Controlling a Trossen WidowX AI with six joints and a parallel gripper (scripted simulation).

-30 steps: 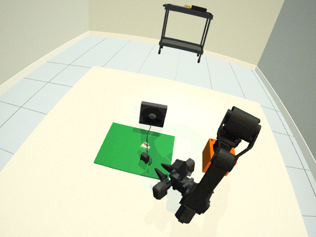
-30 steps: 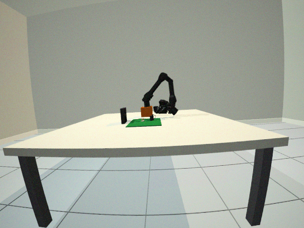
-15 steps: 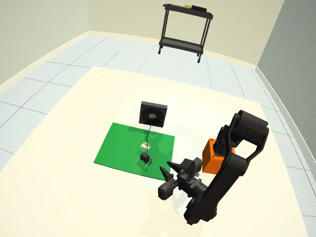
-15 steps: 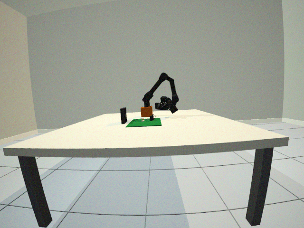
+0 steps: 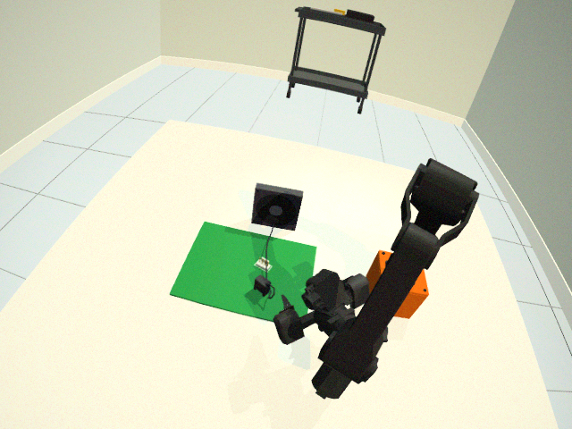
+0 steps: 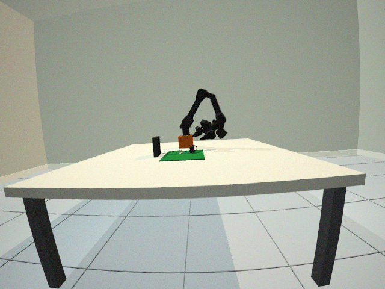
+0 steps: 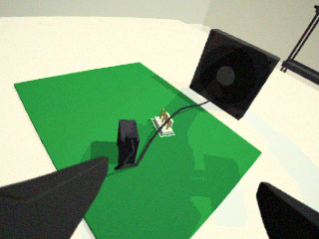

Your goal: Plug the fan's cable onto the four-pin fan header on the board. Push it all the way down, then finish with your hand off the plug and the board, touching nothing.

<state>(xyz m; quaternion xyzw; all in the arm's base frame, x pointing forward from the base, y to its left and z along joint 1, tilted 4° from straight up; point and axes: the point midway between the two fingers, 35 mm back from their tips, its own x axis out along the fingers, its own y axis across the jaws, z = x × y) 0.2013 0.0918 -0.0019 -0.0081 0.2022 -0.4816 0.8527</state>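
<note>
The dark plug lies 8 cm ahead of my gripper tip, 7 cm below it and 4 cm to the right of it. Round my gripper tip: green board: 12 cm ahead, 10 cm below, 9 cm to the right; then white four-pin fan header: 11 cm to the right, 9 cm below, 8 cm ahead; then fan: 25 cm to the right, 8 cm ahead, 3 cm below.
</note>
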